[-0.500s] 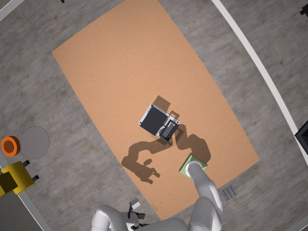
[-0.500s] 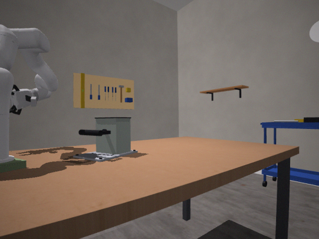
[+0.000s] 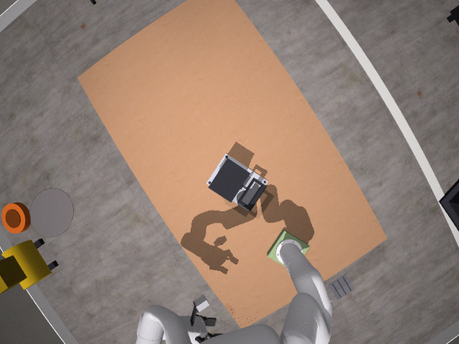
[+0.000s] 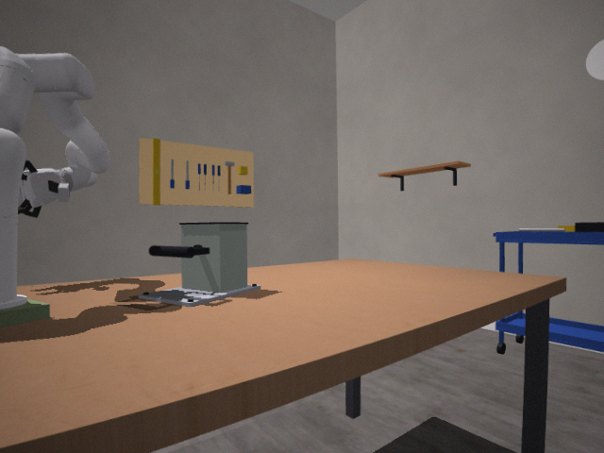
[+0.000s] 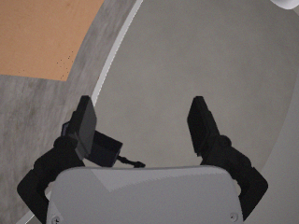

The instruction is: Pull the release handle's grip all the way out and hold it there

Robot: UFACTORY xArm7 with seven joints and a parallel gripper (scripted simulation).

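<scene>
The pale baseplate is 420 mm to the right of my hand, 360 mm ahead of it and 240 mm below it.
</scene>
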